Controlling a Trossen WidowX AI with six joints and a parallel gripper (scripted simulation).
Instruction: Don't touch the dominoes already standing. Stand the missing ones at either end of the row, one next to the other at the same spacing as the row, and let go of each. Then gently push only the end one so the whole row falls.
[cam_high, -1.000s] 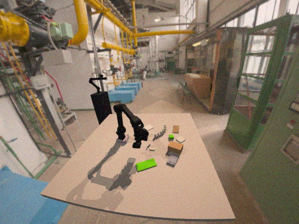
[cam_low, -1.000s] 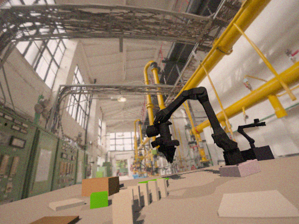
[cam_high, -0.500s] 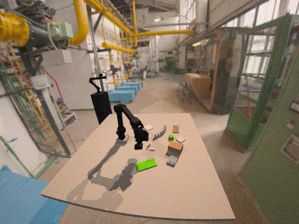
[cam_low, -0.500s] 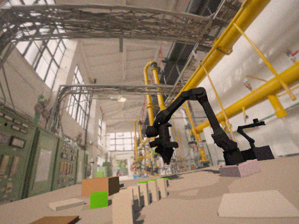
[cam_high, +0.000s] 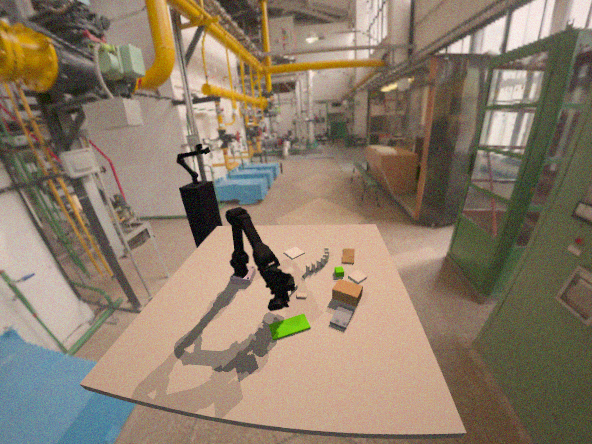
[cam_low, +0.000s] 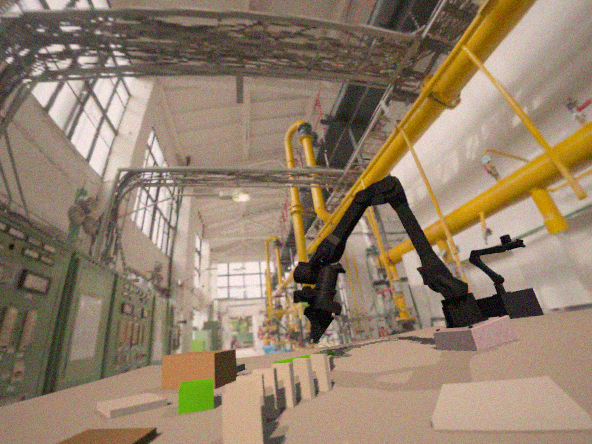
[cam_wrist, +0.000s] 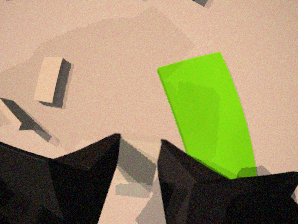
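The flat green block lies 30 mm ahead of my gripper tip, 80 mm to the right of it and 40 mm below it. Round my gripper tip: grey slab: 230 mm ahead, 20 mm to the left, 40 mm below; green cube: 180 mm ahead, 310 mm to the left, 30 mm below; brown box: 240 mm ahead, 150 mm to the left, 20 mm below.
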